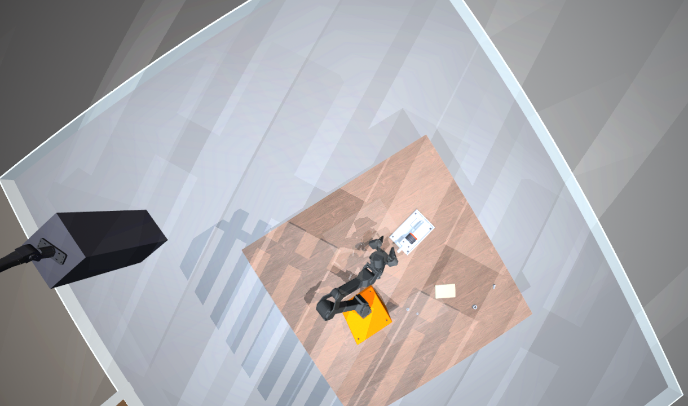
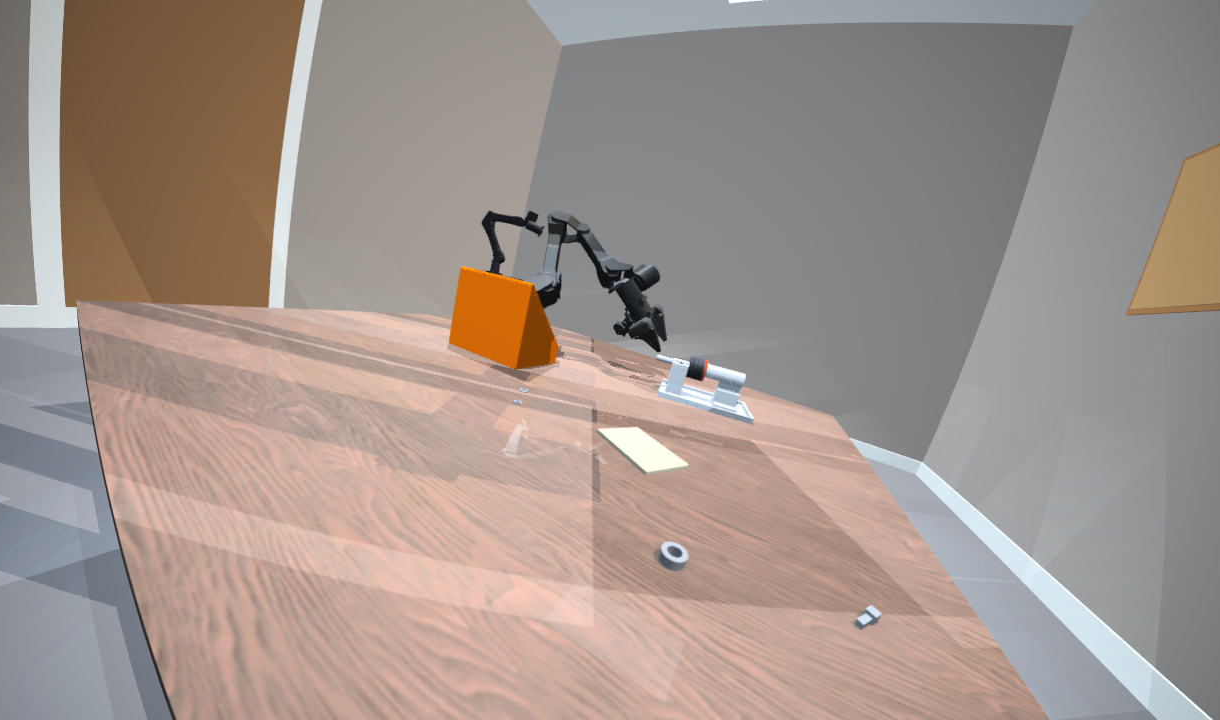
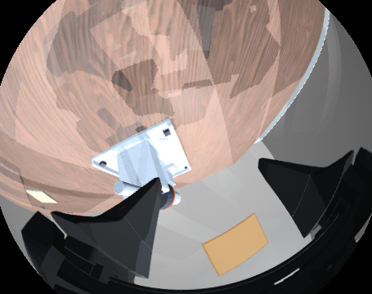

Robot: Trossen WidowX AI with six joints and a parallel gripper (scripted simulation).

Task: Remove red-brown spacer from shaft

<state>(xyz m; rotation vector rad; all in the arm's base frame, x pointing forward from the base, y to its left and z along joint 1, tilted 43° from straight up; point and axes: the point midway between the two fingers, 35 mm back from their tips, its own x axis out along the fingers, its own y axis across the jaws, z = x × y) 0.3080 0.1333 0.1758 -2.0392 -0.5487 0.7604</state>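
Now: gripper tip 8 cm to the left of the shaft, 8 cm short of it and 2 cm above it. From my gripper tip the other things lie so: small grey part (65 cm to the right, 35 cm ahead, 10 cm below); then red-brown spacer (13 cm ahead, 7 cm to the right, 2 cm below); then cream flat plate (48 cm to the right, 10 cm below, 10 cm ahead).
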